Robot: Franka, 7 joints.
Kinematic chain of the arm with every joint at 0, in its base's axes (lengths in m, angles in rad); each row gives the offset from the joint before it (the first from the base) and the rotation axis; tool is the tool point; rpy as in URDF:
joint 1: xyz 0 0 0.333 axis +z
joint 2: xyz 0 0 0 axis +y
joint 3: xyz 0 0 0.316 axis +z
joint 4: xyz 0.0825 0 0 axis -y
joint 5: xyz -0.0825 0 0.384 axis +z
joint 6: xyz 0 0 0 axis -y
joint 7: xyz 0.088 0 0 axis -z
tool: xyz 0 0 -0.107 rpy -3.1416 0 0
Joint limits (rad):
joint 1: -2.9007..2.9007
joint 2: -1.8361..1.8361
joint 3: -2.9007..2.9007
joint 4: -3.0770..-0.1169
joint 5: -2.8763..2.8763
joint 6: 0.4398..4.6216
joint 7: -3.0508..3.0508
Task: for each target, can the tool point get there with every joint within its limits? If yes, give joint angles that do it. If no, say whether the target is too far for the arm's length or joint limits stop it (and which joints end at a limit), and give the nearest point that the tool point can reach.
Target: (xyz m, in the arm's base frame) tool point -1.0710 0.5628 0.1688
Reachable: no: too far | nearest point -0.7525 0.3954 0.2176 | short by 0.363 m
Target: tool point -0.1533 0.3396 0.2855
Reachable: yes | joints 0.2127 1.5303 1.1850 -2.6413 -1.9114 3.2800 -0.2425
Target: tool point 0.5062 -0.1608 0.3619
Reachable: yes | joints -1.9162 -0.2068 1.5770 -2.3223 -0.5662 2.5940 -0.7718
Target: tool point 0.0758 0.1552 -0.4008
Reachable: no: joint limits stop it (at a limit: joint 2) | nearest point 0.0800 0.1638 -0.3511 | short by 0.051 m
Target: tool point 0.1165 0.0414 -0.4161
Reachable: no: joint limits stop it (at a limit: joint 2) | nearest point 0.1355 0.0481 -0.3421 | short by 0.077 m
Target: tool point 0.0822 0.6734 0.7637
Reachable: yes | joints -2.3625 -1.3416 -0.9741 -1.1094 -2.1948 2.5447 -0.1942
